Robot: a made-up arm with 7 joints. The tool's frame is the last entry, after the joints.
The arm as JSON. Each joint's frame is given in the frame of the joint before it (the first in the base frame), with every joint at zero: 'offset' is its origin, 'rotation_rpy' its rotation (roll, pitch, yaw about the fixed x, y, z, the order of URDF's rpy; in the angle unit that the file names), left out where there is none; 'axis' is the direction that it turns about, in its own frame. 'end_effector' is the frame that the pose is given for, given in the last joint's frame.
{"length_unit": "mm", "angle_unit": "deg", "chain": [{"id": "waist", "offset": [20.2, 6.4, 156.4], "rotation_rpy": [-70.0, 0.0, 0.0], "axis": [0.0, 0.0, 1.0]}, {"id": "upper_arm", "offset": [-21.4, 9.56, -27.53], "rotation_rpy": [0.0, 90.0, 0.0], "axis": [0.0, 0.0, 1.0]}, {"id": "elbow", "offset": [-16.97, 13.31, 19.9], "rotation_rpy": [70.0, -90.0, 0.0], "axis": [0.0, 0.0, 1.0]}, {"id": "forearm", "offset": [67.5, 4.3, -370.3], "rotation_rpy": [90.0, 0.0, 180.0], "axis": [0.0, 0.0, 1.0]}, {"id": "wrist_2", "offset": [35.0, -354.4, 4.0], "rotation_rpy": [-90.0, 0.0, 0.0], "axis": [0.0, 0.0, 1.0]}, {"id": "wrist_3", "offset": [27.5, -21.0, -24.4], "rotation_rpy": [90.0, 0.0, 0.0], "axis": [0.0, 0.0, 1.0]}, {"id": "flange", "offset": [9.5, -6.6, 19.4], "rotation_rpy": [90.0, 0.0, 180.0], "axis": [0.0, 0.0, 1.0]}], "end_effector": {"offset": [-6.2, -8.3, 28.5], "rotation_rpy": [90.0, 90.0, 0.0]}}
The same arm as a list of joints. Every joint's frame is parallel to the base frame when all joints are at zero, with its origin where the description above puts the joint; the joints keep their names.
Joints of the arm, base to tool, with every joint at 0 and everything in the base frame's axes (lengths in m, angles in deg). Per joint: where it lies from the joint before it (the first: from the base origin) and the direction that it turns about. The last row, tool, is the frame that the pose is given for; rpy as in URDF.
waist: xyz 0.0202 0.0064 0.1564 axis 0 0.9397 0.342
upper_arm: xyz -0.0214 -0.0226 -0.0184 axis 1 0 0
elbow: xyz 0.0199 0.0205 -0.0067 axis 0 0 1
forearm: xyz 0.0675 0.0043 -0.3703 axis 0 1 0
wrist_2: xyz -0.0350 0.0040 -0.3544 axis 0 0 1
wrist_3: xyz -0.0275 0.0210 -0.0244 axis 0 1 0
flange: xyz -0.0095 0.0194 -0.0066 axis 0 0 1
tool: xyz -0.0062 -0.0083 0.0285 rpy 90.00 90.00 0.00

